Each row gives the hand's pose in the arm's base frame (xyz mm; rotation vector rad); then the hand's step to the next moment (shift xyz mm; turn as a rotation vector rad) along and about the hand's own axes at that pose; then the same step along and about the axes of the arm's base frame.
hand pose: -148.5 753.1 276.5 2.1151 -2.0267 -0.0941
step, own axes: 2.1 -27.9 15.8 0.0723 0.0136 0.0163
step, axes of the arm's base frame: 24.5 -2.9 -20.6 -0.0127 -0.0740 -0.0061
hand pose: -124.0 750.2 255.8 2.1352 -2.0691 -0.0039
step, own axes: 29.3 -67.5 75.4 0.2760 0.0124 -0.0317
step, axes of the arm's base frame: 59.2 -36.4 -79.2 0.0020 -0.2705 0.0644
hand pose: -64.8 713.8 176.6 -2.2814 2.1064 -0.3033
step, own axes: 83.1 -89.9 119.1 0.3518 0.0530 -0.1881
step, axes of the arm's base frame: 113.0 -88.0 -93.0 -0.0572 -0.3310 0.2216
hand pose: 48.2 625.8 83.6 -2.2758 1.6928 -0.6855
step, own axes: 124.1 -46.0 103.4 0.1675 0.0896 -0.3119
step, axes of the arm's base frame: 117.5 -113.0 -40.3 -0.1905 -0.1562 0.2696
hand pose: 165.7 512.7 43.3 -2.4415 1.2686 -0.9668
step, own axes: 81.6 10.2 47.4 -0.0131 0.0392 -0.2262
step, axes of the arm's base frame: 57.4 -75.5 -3.9 -0.1766 0.0089 0.1470
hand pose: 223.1 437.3 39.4 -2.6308 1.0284 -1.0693
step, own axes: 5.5 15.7 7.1 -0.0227 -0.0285 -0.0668
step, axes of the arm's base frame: -1.1 -16.4 -7.5 -0.0400 0.0451 0.0465
